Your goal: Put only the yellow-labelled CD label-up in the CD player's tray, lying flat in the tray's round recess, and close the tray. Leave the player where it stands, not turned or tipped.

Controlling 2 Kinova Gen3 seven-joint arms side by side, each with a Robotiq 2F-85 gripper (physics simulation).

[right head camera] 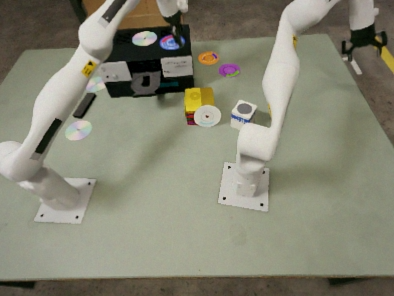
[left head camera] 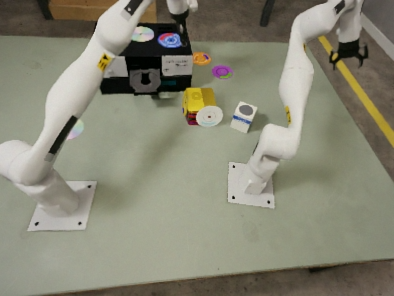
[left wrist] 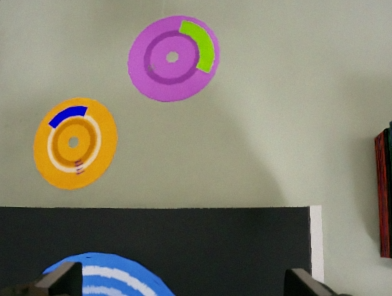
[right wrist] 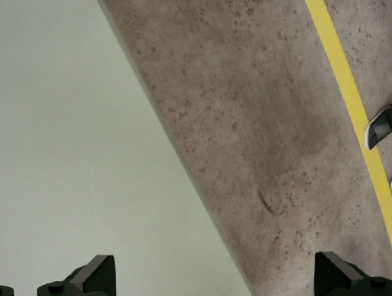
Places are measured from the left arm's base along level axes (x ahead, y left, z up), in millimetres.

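Where they show: left gripper, fingertip midpoint: (right head camera: 181,38) (left head camera: 183,37) (left wrist: 183,289); right gripper, fingertip midpoint: (right head camera: 364,59) (left head camera: 347,68) (right wrist: 214,277); left arm's base at its link origin: (right head camera: 66,199) (left head camera: 64,204); right arm's base at its link origin: (right head camera: 244,185) (left head camera: 250,183).
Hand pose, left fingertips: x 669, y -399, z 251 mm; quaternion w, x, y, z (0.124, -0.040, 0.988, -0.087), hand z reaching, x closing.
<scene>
Each offset is from my left fingertips to the top centre of the thing. "pt": to the spot under its first point.
The yellow-labelled CD @[205 mm back, 17 mm right, 133 mm down] (left head camera: 185,104) leans upright on the left side of a yellow-topped stack of cases @[211 mm back, 87 mm right, 158 mm down] (left head camera: 202,95) (right head camera: 199,97). In the right head view it cannot be made out clearly. The black CD player (left head camera: 150,49) (right head camera: 145,52) (left wrist: 225,245) stands at the back. Its grey tray @[114 mm back, 166 mm left, 115 mm down] (left head camera: 135,80) (right head camera: 155,82) is out at the front, with a dark centre slot and no disc on it. My left gripper (left head camera: 184,44) (right head camera: 179,44) (left wrist: 185,282) is open and empty, above the right part of the player's top. My right gripper (left head camera: 348,64) (right head camera: 365,52) (right wrist: 214,277) is open and empty, beyond the table's right edge.
Blue @[57 mm ahead, 56 mm left, 51 mm down] (left head camera: 167,41) (right head camera: 167,45) (left wrist: 115,280) and silver @[pt 87 mm ahead, 186 mm left, 51 mm down] (left head camera: 143,34) (right head camera: 144,38) discs lie on the player. Orange @[220 mm ahead, 107 mm right, 250 mm down] (left head camera: 202,58) (right head camera: 208,58) (left wrist: 75,180) and purple @[108 mm ahead, 227 mm right, 250 mm down] (left head camera: 222,72) (right head camera: 229,70) (left wrist: 170,90) discs lie right of it. A white disc @[pt 282 mm back, 125 mm right, 194 mm down] (left head camera: 209,116) (right head camera: 207,116) leans on the stack, near a tea box @[272 mm back, 282 mm right, 155 mm down] (left head camera: 244,117) (right head camera: 244,112). A remote @[179 mm back, 498 mm left, 231 mm down] (right head camera: 84,105) lies left.
</scene>
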